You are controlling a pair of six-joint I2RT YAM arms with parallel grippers.
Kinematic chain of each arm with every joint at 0, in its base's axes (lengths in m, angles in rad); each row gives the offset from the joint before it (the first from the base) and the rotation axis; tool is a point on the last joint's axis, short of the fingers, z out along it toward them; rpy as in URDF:
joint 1: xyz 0 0 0.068 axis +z
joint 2: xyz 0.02 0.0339 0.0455 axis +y
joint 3: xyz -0.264 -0.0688 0 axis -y
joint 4: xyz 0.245 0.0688 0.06 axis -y
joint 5: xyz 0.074 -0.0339 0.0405 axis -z
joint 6: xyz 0.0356 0 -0.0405 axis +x
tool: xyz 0 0 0 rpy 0 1.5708 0
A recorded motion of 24 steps. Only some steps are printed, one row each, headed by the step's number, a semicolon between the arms.
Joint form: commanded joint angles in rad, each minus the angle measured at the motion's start. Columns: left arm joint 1, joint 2, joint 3, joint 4, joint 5, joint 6; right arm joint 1, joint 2, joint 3, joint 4, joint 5, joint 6.
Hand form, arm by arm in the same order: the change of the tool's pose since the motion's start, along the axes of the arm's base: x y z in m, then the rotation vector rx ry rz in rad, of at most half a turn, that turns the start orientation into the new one. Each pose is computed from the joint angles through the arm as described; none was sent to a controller.
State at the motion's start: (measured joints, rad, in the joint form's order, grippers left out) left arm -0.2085 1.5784 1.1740 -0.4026 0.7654 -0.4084; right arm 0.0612 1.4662 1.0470 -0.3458 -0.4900 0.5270
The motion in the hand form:
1: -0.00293 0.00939 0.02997 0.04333 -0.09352 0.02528; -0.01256 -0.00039 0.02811 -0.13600 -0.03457 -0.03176
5: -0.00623 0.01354 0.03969 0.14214 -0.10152 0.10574; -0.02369 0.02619 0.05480 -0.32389 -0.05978 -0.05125
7: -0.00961 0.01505 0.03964 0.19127 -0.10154 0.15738; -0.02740 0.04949 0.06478 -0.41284 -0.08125 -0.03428
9: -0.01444 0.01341 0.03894 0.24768 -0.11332 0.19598; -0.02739 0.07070 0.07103 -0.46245 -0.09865 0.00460
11: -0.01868 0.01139 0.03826 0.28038 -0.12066 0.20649; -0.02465 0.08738 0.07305 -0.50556 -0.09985 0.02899
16: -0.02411 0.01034 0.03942 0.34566 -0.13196 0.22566; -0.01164 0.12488 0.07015 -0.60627 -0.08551 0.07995
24: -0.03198 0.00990 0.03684 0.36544 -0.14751 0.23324; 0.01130 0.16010 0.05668 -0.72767 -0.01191 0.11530
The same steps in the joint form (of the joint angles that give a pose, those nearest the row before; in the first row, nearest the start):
1: 0.0221 -0.0465 0.0639 -0.0647 -0.0452 0.0554; 0.0150 -0.0652 0.0633 -0.1336 0.1296 -0.0733
5: 0.0217 -0.0663 0.0960 -0.1326 -0.1725 0.0668; 0.1342 -0.0910 0.1573 -0.2648 0.3622 -0.1117
7: 0.0175 -0.0828 0.0850 -0.1405 -0.2461 0.0572; 0.2268 -0.0779 0.2103 -0.3111 0.4801 -0.1230
9: 0.0019 -0.1020 0.0685 -0.1434 -0.3256 0.0580; 0.3001 -0.0469 0.2632 -0.3412 0.5408 -0.1348
11: -0.0111 -0.1158 0.0563 -0.1493 -0.3664 0.0647; 0.3521 -0.0063 0.3120 -0.3693 0.5902 -0.1403
16: -0.0258 -0.1324 0.0534 -0.1776 -0.4383 0.0857; 0.4469 0.1209 0.4386 -0.4340 0.6877 -0.1539
24: -0.0363 -0.1639 0.0148 -0.1632 -0.4671 0.0905; 0.5063 0.3072 0.6224 -0.5589 0.7749 -0.1530

